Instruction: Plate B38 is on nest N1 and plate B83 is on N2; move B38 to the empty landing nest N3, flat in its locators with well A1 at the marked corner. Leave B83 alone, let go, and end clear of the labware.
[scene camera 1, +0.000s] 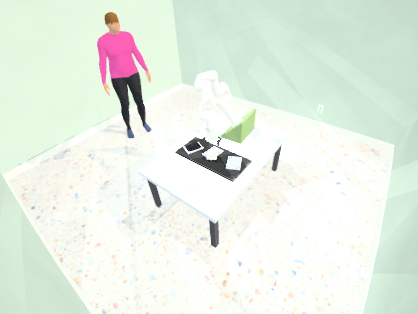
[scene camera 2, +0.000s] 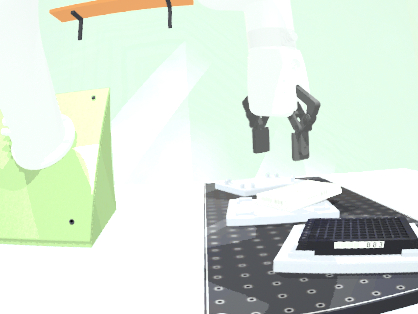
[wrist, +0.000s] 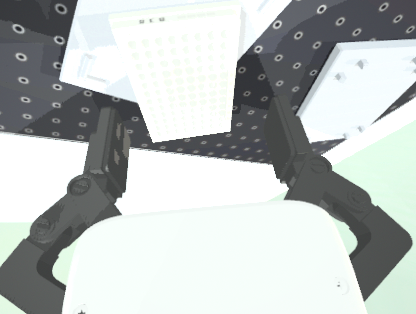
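The white plate B38 (scene camera 1: 213, 151) (scene camera 2: 300, 194) (wrist: 185, 75) lies askew on the middle white nest N1 (scene camera 2: 250, 216) (wrist: 90, 37), overhanging it and looking tilted. The black plate B83 (scene camera 1: 193, 146) (scene camera 2: 357, 230) sits on the white nest N2 (scene camera 2: 345, 265). The white nest N3 (scene camera 1: 234, 163) (scene camera 2: 240, 188) (wrist: 370, 85) is empty, with small raised locators. My gripper (scene camera 1: 212, 142) (scene camera 2: 280, 150) (wrist: 196, 117) is open and empty, above B38. In the wrist view its fingers stand wide, either side of B38's near end. The marked corner and well A1 cannot be made out.
The nests stand on a black perforated board (scene camera 1: 220, 172) (scene camera 2: 235, 270) (wrist: 30, 95) on the white table (scene camera 1: 185, 185). A green angled block (scene camera 1: 245, 127) (scene camera 2: 55, 200) stands at the arm's base. A person (scene camera 1: 120, 55) stands behind the table. An orange shelf (scene camera 2: 120, 7) hangs on the wall.
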